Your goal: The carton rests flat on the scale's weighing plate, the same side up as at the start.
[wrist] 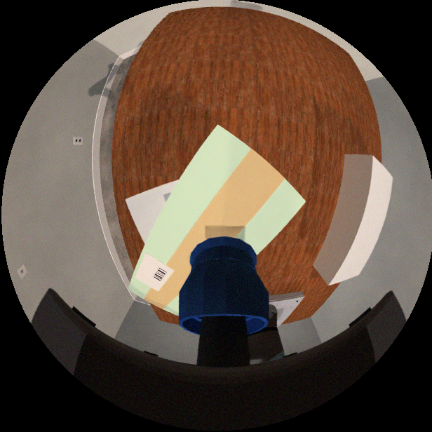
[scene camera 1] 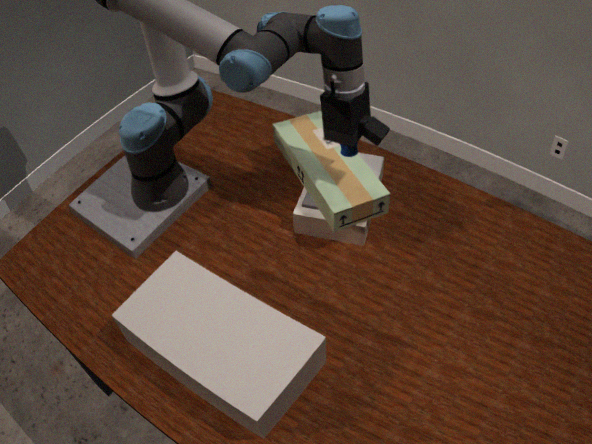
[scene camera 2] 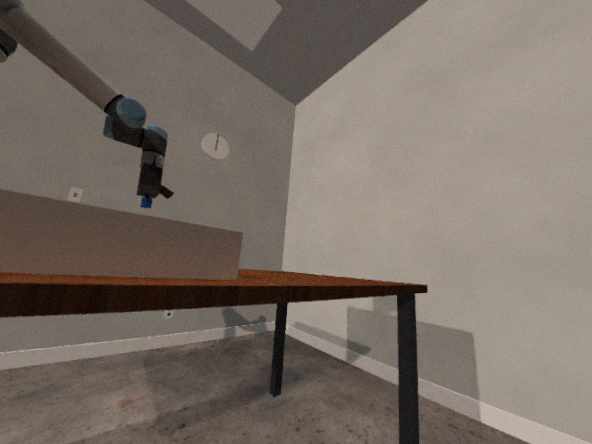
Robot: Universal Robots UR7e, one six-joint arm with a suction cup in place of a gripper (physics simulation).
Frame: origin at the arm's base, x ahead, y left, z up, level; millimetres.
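Seen in the pictures: hand, its tool point: [scene camera 1: 349, 151] [scene camera 2: 145, 206]; arm's base, origin of its link: [scene camera 1: 160, 189].
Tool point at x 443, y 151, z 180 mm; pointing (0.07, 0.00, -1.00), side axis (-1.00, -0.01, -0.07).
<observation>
Pixels of each thing's top centre, then the offset from my tool point to it.
- carton, centre of its top: [scene camera 1: 327, 155] dx -80, dy +50, dz -78 mm
- scale, centre of its top: [scene camera 1: 341, 177] dx -46, dy +55, dz -135 mm
- weighing plate, centre of its top: [scene camera 1: 337, 189] dx -35, dy +16, dz -135 mm
- large white box, centre of its top: [scene camera 1: 210, 328] [scene camera 2: 137, 221] dx -48, dy -424, dz -114 mm
The carton [scene camera 1: 320, 172] [wrist: 200, 220], pale green with an orange band and a white label on top, lies across the scale [scene camera 1: 325, 226] [wrist: 142, 206]. Its top looks level, and the arrows on its end face point up. It sits turned relative to the scale and overhangs it. It hides most of the weighing plate [scene camera 1: 309, 200]; a small grey part shows in scene camera 1. Contact under the carton is hidden. My gripper, a blue suction cup [scene camera 1: 348, 151] [scene camera 2: 146, 204] [wrist: 223, 245], is off and hangs above the carton's top, apart from it. The carton does not show in scene camera 2.
A large white box [scene camera 1: 220, 335] [scene camera 2: 120, 247] [wrist: 367, 215] lies at the near side of the wooden table [scene camera 1: 450, 320] [scene camera 2: 320, 292] [wrist: 235, 70]. The arm's grey base plate [scene camera 1: 107, 222] [wrist: 287, 307] is left of the scale in scene camera 1. Walls stand behind the table.
</observation>
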